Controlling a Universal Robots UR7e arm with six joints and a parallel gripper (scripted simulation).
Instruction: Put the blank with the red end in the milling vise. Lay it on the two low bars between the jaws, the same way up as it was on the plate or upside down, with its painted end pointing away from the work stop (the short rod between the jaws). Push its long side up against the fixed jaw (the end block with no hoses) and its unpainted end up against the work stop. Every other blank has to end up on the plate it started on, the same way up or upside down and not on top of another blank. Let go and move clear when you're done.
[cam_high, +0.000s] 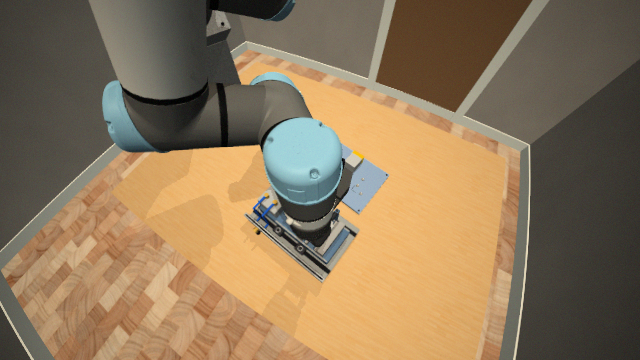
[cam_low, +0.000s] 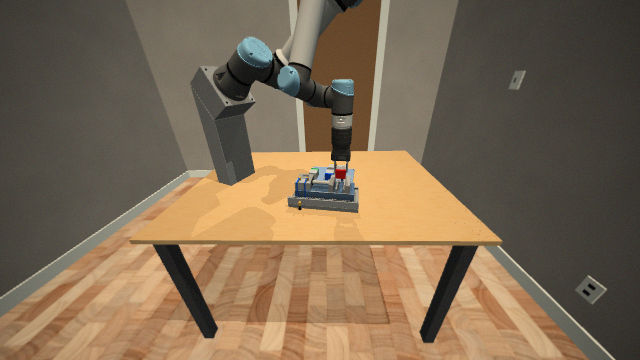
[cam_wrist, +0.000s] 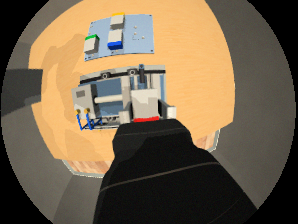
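My hand is 80 mm above the fixed jaw, 30 mm short of it and 10 mm to the left of it. From my hand the other things lie so: milling vise 120 mm below, 50 mm to the left, 50 mm behind; then red-ended blank 20 mm below; then work stop 70 mm below, 50 mm to the left, 30 mm ahead.
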